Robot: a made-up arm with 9 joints.
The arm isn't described. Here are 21 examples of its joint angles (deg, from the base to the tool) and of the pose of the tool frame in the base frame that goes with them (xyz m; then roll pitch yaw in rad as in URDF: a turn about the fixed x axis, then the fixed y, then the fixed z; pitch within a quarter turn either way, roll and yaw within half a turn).
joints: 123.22 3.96 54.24 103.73 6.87 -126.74 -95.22 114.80 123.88
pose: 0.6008 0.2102 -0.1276 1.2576 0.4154 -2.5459
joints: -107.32 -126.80 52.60 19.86 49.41 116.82 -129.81 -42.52 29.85
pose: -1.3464 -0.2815 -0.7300 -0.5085 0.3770 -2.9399
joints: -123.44 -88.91 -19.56 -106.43 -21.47 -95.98 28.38 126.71 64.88
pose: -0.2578 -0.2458 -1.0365 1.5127 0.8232 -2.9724
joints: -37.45 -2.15 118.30 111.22 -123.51 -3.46 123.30 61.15 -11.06
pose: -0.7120 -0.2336 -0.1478 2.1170 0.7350 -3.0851
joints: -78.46 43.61 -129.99 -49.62 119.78 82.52 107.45 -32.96 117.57
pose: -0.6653 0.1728 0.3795 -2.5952 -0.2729 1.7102
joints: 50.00 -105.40 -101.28 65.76 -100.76 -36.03 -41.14 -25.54 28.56
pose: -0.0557 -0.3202 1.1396 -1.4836 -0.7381 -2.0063
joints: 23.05 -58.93 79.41 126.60 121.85 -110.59 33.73 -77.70 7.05
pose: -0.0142 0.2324 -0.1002 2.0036 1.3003 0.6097
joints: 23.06 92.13 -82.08 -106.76 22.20 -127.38 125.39 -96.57 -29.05
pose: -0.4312 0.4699 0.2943 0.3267 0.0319 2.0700
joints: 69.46 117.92 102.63 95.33 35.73 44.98 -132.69 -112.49 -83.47
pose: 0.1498 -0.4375 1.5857 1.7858 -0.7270 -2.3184
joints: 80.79 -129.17 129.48 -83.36 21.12 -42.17 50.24 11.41 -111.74
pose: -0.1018 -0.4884 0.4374 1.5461 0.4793 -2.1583
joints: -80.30 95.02 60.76 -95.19 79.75 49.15 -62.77 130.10 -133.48
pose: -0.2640 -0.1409 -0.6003 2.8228 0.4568 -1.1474
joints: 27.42 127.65 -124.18 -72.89 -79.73 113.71 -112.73 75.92 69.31
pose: -0.7192 0.2058 0.3533 -0.8464 -0.7666 2.3561
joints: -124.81 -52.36 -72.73 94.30 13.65 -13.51 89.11 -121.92 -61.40
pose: -0.0542 -0.9100 -0.3621 -0.3114 -1.0392 -2.7754
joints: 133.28 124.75 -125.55 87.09 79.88 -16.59 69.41 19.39 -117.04
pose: 0.1432 -0.3552 0.2171 -0.8348 -0.5502 -2.6076
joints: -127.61 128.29 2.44 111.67 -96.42 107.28 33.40 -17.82 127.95
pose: 0.3020 -0.4459 -1.0093 1.6154 -0.3796 -0.7738
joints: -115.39 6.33 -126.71 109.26 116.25 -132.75 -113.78 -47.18 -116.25
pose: -0.0142 -0.3710 -0.0917 1.6703 -0.9009 1.1818
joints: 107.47 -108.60 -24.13 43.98 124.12 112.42 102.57 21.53 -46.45
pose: 0.3631 -0.6291 0.5715 2.7390 0.8657 -0.4398
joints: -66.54 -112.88 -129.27 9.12 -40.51 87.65 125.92 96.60 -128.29
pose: 0.2236 0.1120 -0.2115 2.9545 0.5757 0.4232
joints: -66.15 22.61 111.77 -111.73 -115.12 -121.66 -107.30 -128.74 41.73
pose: -0.1085 0.4231 0.2574 0.6500 -0.9292 1.0148
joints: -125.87 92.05 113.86 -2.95 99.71 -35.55 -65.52 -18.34 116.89
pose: 0.1346 0.2524 -0.0299 -1.7803 0.0686 -1.1087
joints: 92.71 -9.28 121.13 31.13 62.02 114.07 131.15 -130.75 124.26
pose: 0.6810 0.6073 0.0377 -2.9283 -0.7467 -1.7849
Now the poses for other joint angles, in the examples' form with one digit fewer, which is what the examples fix.
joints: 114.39 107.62 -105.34 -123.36 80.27 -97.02 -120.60 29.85 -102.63
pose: 0.127 -0.486 -0.192 -2.368 0.503 -0.044
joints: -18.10 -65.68 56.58 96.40 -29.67 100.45 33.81 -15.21 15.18
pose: 0.369 0.256 1.070 -0.570 -1.215 -0.287
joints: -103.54 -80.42 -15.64 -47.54 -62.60 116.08 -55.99 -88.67 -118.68
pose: -0.288 -0.351 -1.343 -1.506 -0.452 -1.896
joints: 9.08 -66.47 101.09 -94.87 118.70 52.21 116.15 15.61 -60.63
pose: 0.030 0.230 0.055 0.035 -0.470 -0.213
